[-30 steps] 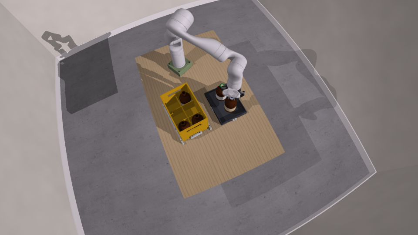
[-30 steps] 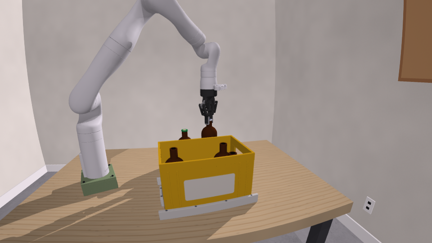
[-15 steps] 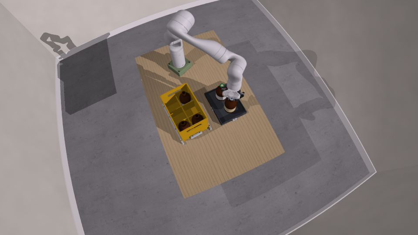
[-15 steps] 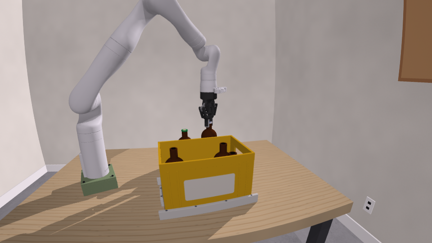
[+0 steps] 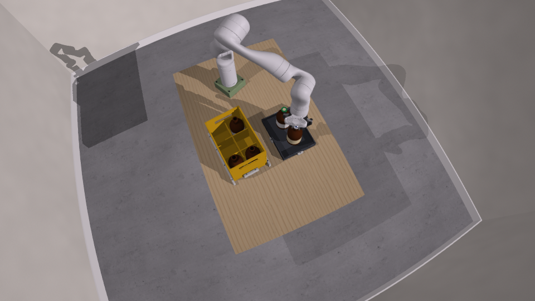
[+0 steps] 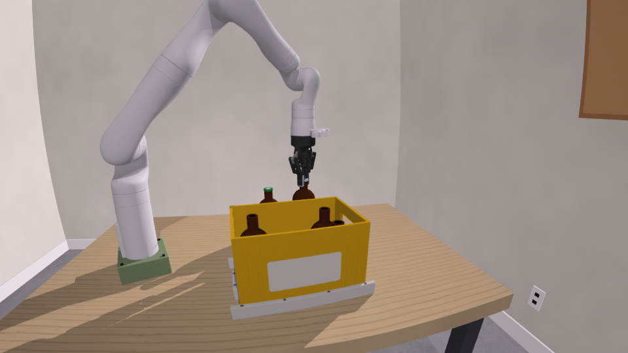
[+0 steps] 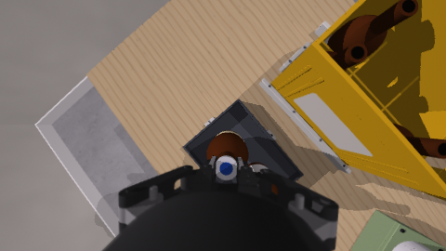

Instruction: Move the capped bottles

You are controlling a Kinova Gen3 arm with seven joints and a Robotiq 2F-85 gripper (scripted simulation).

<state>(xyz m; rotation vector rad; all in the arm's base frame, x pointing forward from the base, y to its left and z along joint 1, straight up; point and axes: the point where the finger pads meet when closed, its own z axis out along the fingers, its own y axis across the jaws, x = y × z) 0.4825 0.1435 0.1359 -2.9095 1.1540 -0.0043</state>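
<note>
Now: the blue-capped brown bottle 7 cm below my hand. Round my hand: yellow crate (9 cm behind, 27 cm to the right, 10 cm below); dark tray (5 cm behind, 17 cm below).
</note>
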